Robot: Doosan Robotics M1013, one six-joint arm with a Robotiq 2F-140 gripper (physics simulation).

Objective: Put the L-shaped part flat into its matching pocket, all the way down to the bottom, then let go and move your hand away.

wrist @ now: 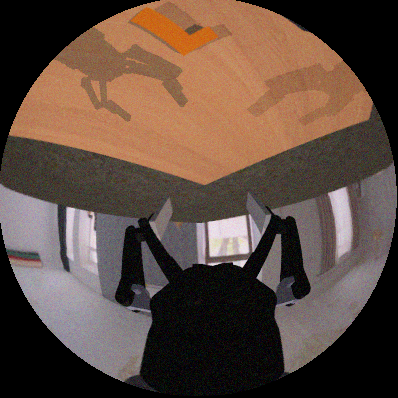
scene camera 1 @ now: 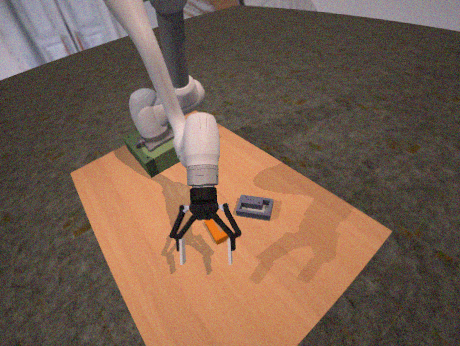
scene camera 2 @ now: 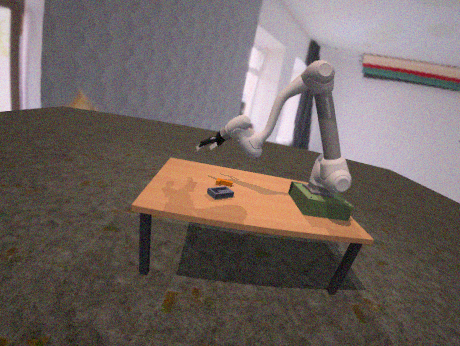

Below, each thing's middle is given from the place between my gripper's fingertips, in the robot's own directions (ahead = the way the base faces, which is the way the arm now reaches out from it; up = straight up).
Labels:
Now: hand 180 mm past the orange L-shaped part (wrist: pixel 162 26), 140 mm to the right of it and 180 mm above it. Round my hand: dark grey pocket block (scene camera 1: pixel 254 207) (160 mm behind, 320 mm to the left, 180 mm below).

